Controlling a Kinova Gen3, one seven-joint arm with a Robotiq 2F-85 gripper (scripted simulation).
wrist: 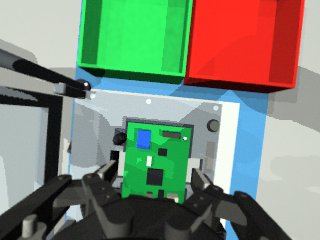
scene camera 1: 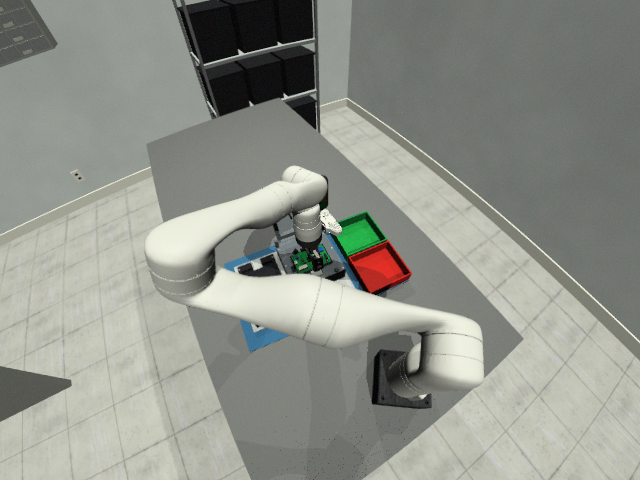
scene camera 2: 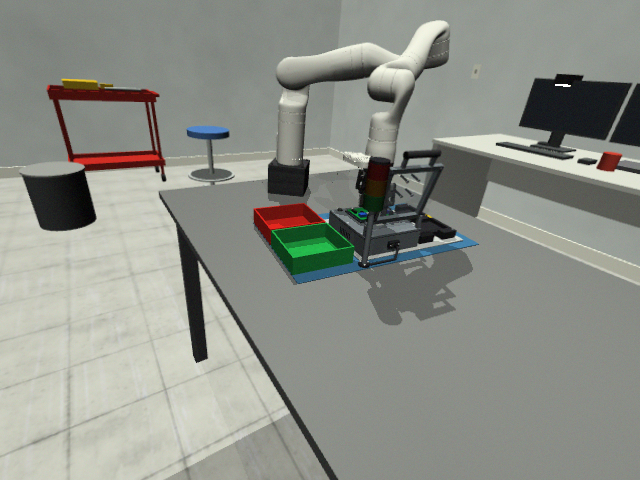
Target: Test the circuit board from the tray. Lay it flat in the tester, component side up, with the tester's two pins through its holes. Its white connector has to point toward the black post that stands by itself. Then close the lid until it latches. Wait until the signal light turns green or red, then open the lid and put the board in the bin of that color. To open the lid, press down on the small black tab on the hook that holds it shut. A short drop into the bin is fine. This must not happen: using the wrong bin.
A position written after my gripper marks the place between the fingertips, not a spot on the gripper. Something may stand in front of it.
Observation:
In view: my gripper (wrist: pixel 154 172), a green bin (scene camera 2: pixel 302 249), a red bin (scene camera 1: pixel 381 265), a green circuit board (wrist: pixel 156 158) and a clear lid (scene camera 2: pixel 408 189).
The green bin shows as well in scene camera 1 (scene camera 1: pixel 360 232). The red bin also shows in scene camera 2 (scene camera 2: pixel 267 219).

